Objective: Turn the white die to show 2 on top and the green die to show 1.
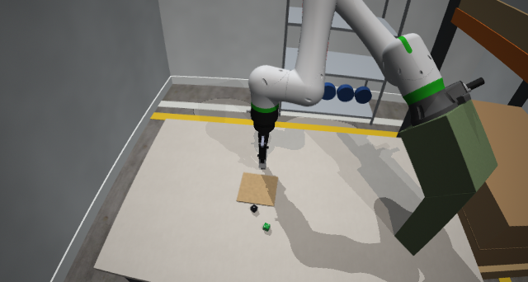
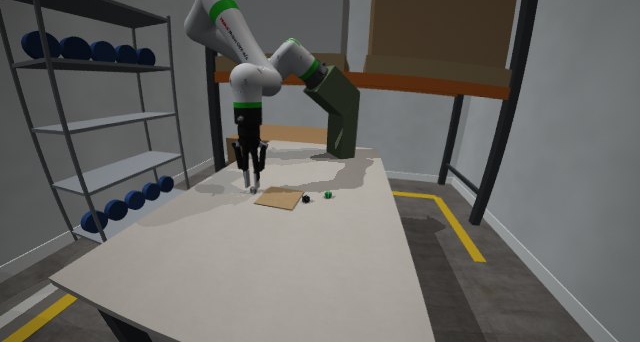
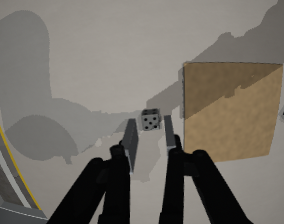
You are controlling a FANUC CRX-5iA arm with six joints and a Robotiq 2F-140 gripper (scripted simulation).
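The white die lies 50 mm below my hand. From my hand the other things lie so: mat: 110 mm to the left, 50 mm below, 20 mm ahead; then black die: 200 mm to the left, 50 mm below, 40 mm ahead; then green die: 280 mm to the left, 50 mm below.
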